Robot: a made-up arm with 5 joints.
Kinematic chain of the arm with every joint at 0, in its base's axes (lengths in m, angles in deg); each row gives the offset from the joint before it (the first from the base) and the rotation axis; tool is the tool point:
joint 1: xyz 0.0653 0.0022 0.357 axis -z
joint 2: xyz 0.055 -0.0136 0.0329 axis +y
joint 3: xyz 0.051 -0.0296 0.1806 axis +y
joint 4: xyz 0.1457 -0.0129 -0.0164 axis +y
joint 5: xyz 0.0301 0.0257 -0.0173 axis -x
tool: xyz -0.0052 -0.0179 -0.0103
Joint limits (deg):
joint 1: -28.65..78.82
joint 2: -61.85..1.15
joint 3: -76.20..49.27
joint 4: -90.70..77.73
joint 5: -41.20..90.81
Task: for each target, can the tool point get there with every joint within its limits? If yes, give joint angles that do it. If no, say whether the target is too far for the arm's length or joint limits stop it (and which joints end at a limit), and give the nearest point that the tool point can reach.
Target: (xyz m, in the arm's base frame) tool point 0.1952 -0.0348 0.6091
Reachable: yes | joints -6.29 -44.46 26.02 -68.38 35.32
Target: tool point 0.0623 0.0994 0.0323
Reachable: no: joint limits stop it (at a limit: joint 1, joint 2, joint 3, joint 5) | nearest point 0.2367 0.0536 0.4048 | short by 0.414 m
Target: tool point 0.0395 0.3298 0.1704
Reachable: no: joint limits stop it (at a limit: joint 1, joint 2, joint 3, joint 5) | nearest point 0.2420 0.0565 0.4031 | short by 0.412 m
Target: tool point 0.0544 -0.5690 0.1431
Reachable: no: too far | nearest point 0.0770 -0.2484 0.4378 | short by 0.436 m
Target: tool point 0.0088 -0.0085 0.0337
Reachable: no: joint limits stop it (at a limit: joint 1, joint 2, joint 3, joint 5) | nearest point 0.0621 -0.1729 0.4063 | short by 0.411 m
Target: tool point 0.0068 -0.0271 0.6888
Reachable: yes | joints 23.47 -50.55 -55.29 62.57 13.09
